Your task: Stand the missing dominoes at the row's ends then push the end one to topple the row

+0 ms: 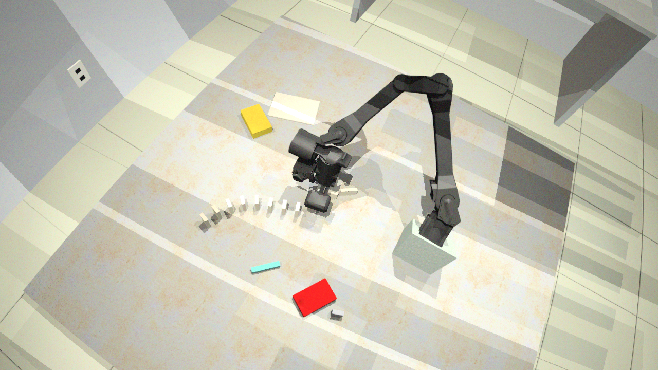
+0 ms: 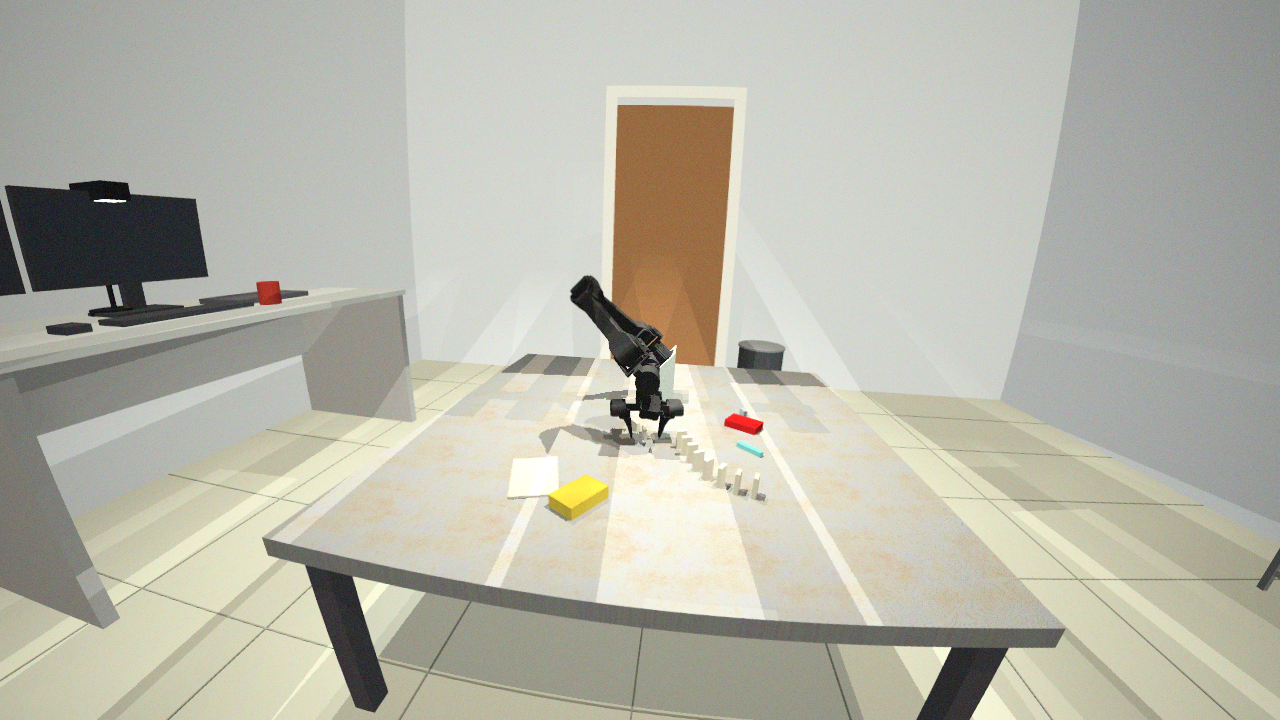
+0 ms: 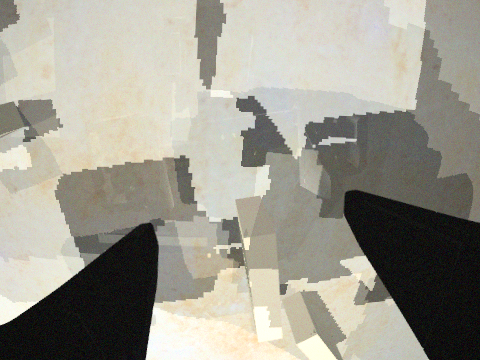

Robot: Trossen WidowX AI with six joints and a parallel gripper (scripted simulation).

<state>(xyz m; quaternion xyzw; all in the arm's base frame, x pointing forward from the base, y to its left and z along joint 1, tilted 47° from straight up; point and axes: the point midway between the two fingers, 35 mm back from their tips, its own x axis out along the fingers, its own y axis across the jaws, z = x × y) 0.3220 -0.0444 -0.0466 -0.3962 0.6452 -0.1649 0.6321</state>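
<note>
Now: gripper tip 25 cm short of the white sheet and 19 cm to the left of it. Also, from my gripper tip: red block: 26 cm to the left, 16 cm behind; yellow block: 31 cm ahead, 7 cm to the right, 1 cm above; cyan bar: 27 cm to the left, 1 cm behind.
</note>
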